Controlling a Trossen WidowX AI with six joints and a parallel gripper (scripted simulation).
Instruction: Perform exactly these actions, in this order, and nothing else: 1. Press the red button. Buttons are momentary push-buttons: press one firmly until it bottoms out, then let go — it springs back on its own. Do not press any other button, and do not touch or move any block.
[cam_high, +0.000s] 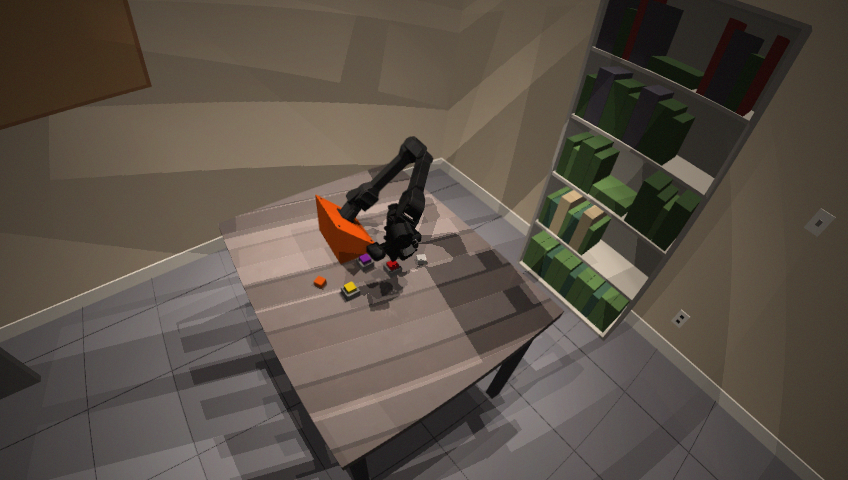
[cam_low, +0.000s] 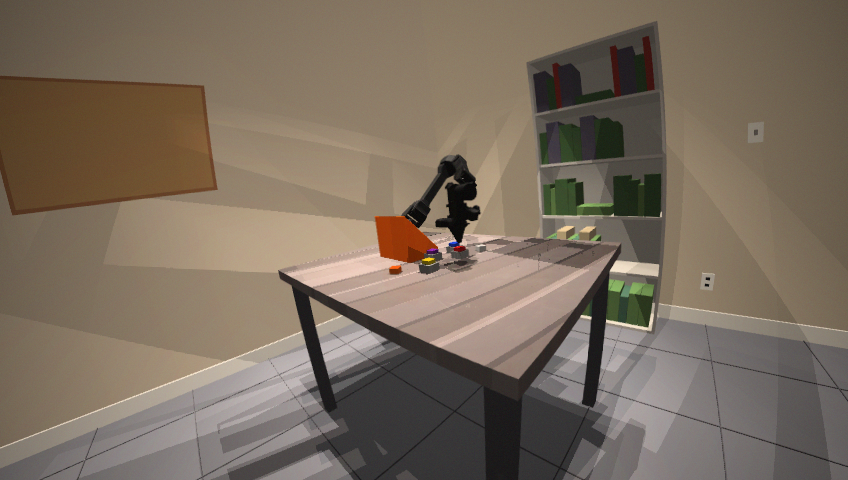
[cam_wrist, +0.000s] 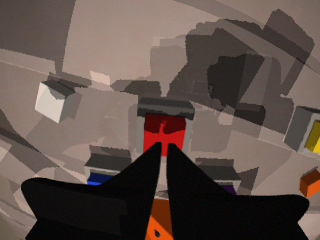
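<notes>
The red button is 20 mm below my gripper tip. The rest, counted from my gripper tip: purple button (80 mm to the right, 70 mm behind, 20 mm below); yellow button (170 mm to the right, 30 mm ahead, 20 mm below); blue button (80 mm behind, 50 mm to the left, 20 mm below).
</notes>
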